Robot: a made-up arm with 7 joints.
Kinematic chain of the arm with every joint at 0, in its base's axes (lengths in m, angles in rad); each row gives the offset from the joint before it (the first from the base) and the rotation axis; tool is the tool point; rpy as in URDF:
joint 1: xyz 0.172 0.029 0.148 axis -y
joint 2: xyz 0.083 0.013 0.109 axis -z
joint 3: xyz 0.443 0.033 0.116 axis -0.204 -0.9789 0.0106
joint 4: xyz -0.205 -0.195 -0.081 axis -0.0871 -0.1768 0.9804
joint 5: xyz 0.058 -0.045 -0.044 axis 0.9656 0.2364 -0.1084
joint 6: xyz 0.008 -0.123 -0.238 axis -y
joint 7: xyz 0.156 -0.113 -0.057 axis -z
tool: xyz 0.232 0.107 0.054 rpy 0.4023 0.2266 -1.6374
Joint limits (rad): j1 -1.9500..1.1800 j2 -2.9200..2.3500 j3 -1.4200..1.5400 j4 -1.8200..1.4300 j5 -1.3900..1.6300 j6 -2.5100..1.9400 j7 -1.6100..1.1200
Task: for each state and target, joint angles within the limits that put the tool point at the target. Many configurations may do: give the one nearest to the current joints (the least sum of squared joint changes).
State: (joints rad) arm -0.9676 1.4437 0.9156 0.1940 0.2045 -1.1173 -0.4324
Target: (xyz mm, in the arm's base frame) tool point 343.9 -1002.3 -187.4
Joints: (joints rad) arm -1.0215 1.0483 1.1467 0.2186 0.2183 -1.1475 -0.1881
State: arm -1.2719 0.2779 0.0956 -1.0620 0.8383 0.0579 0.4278
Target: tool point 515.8 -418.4 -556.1
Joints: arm -0.7871 0.0570 0.4108 -0.8725 0.9677 0.0229 0.2729
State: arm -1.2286 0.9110 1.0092 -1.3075 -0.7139 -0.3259 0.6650
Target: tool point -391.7 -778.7 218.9
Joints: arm -1.0684 1.1168 1.2268 -1.4684 -0.4564 -0.7079 0.7183
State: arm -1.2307 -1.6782 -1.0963 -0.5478 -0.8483 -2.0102 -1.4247
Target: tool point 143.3 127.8 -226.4
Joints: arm -1.6016 -1.8503 -0.6741 -0.3284 -0.5240 -1.9489 -1.4161
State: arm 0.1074 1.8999 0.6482 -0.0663 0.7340 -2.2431 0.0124
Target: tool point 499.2 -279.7 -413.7
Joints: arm 0.9377 1.9795 0.5502 -0.0705 0.5304 -2.1116 0.4255
